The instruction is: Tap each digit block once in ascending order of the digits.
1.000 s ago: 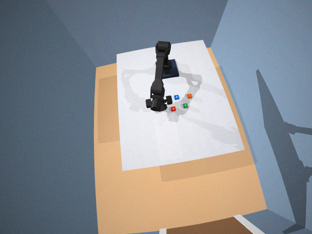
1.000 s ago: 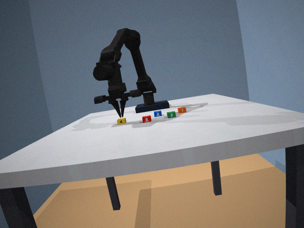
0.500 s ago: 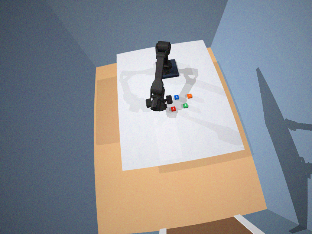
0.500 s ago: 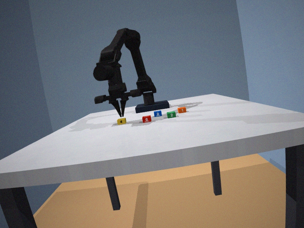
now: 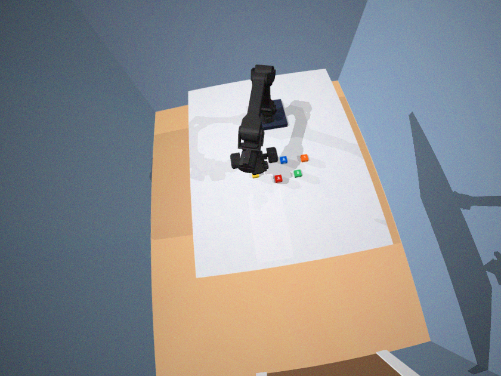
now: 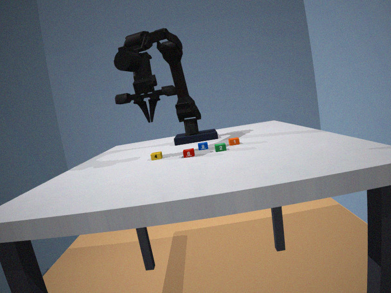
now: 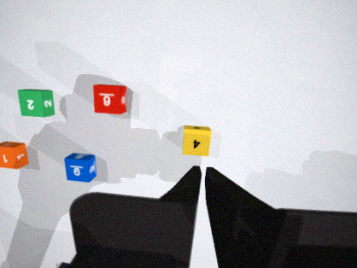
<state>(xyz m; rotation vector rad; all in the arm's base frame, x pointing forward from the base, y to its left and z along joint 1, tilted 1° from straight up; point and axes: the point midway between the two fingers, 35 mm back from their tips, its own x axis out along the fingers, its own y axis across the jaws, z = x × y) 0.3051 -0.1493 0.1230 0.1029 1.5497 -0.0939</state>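
The red block 6 is 11 cm below my gripper tip, 10 cm to the left of it and 4 cm ahead of it. Round my gripper tip: green block 2: 20 cm to the left, 11 cm below, 4 cm ahead; yellow block 4: 11 cm below, 1 cm behind; blue block 9: 16 cm to the left, 11 cm below, 5 cm behind.
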